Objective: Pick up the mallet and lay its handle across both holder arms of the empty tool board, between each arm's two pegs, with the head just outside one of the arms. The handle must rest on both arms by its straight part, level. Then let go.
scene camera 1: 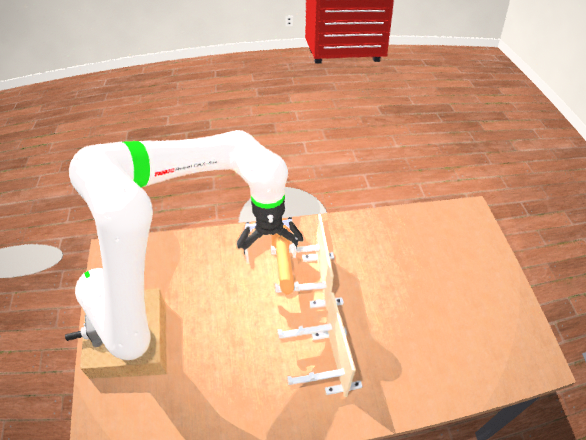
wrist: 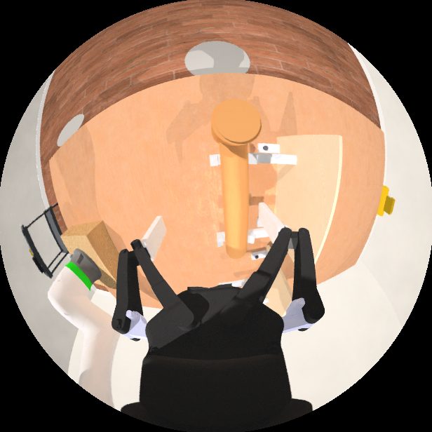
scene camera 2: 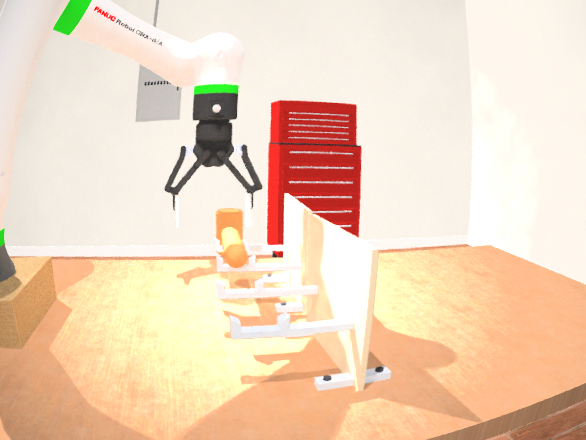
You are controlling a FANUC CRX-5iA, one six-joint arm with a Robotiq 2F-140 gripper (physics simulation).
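Frame: origin at the arm's base, x left, y up, z ahead, level; millimetres.
Seen in the pictures: gripper, fingertip midpoint: (scene camera 1: 270,257) (scene camera 2: 212,225).
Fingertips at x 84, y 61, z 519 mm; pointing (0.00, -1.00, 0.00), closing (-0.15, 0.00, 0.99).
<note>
Pixels of each thing's top centre, then the offset from my fingertips to it. "spot": a spot on its surface instead. Level surfaces: height alone.
- orange mallet, middle of its top: (scene camera 2: 232,218) (scene camera 1: 283,248) dx +12, dy +11, dz +46 mm
- far tool board, surface spot: (scene camera 1: 323,245) spot: dx -28, dy +31, dz +165 mm
- wooden table, its level: dy -149 mm
The orange mallet (scene camera 1: 284,265) (scene camera 2: 232,242) (wrist: 235,195) lies with its handle across both arms of the far tool board (scene camera 1: 323,245) (wrist: 310,180), between their pegs. Its head is at the far end, outside the far arm, and is mostly hidden by the gripper in scene camera 1. My gripper (scene camera 1: 270,255) (scene camera 2: 213,225) (wrist: 210,217) is open and empty, above the mallet and pointing down. The near tool board (scene camera 1: 342,340) (scene camera 2: 340,285) is empty. Its two white arms, the far one (scene camera 1: 306,331) (scene camera 2: 295,290) and the near one (scene camera 1: 320,376) (scene camera 2: 320,327), each have two upright pegs.
Both boards stand upright, end to end, on white feet on the wooden table (scene camera 1: 440,300) (scene camera 2: 125,380). The arm's base block (scene camera 1: 155,325) (scene camera 2: 30,305) (wrist: 90,245) is at the left. A red tool cabinet (scene camera 1: 352,30) (scene camera 2: 317,170) stands beyond the table.
</note>
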